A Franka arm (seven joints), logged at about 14 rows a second.
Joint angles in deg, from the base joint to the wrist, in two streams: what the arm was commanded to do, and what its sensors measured. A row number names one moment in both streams.
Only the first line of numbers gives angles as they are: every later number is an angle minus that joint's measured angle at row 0.
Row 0, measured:
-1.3 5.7 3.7 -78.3 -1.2 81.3 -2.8
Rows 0 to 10, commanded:
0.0 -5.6 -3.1 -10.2 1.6 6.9 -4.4
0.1 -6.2 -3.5 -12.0 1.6 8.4 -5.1
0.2 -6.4 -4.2 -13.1 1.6 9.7 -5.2
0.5 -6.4 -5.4 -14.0 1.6 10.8 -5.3
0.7 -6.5 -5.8 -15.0 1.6 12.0 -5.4
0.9 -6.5 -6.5 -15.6 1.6 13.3 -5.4
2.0 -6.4 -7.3 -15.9 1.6 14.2 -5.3
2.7 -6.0 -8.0 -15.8 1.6 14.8 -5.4
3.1 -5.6 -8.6 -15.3 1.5 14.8 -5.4
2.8 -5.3 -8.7 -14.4 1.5 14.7 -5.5
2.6 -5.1 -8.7 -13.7 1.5 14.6 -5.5
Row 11, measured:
2.0 -4.2 -7.5 -13.9 0.6 13.9 -4.1
